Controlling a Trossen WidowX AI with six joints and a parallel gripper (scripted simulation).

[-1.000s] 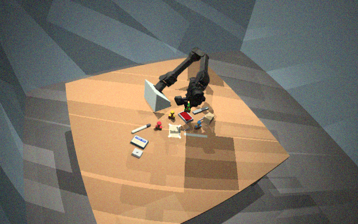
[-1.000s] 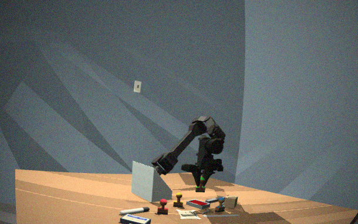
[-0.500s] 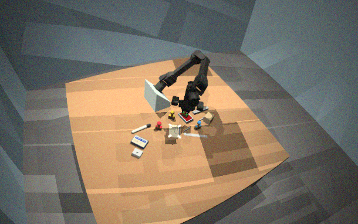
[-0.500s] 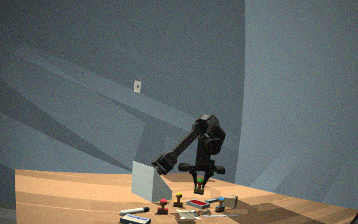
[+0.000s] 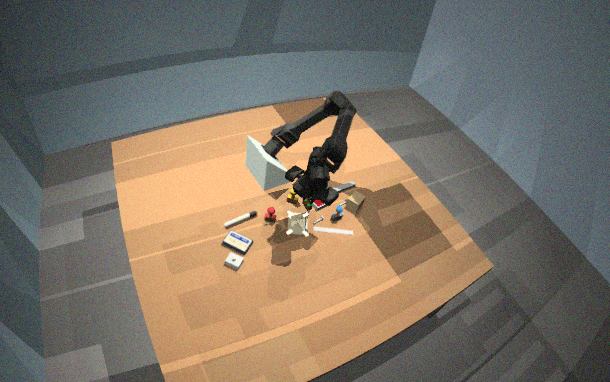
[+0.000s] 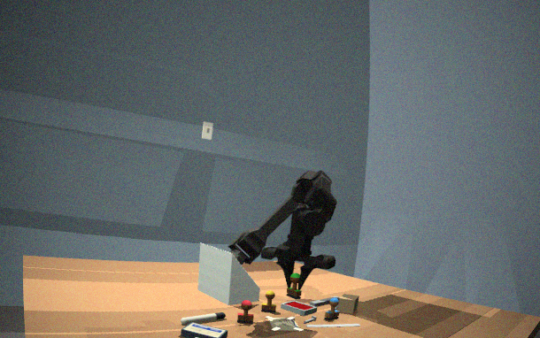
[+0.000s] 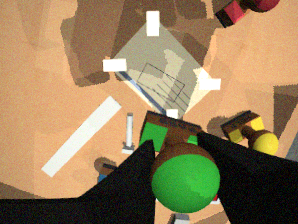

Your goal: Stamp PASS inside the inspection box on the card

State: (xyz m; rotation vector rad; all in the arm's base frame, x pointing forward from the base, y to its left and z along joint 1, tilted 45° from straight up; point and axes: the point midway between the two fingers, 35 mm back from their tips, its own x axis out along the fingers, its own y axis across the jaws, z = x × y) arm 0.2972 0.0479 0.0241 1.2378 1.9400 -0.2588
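Right now my gripper tip is 10 mm short of the white card, 30 mm to the left of it and 100 mm above it. Round my gripper tip: yellow-knobbed stamp 90 mm behind, 10 mm to the right, 80 mm below; red ink pad 80 mm behind, 80 mm to the left, 90 mm below; green-knobbed stamp right at my gripper tip.
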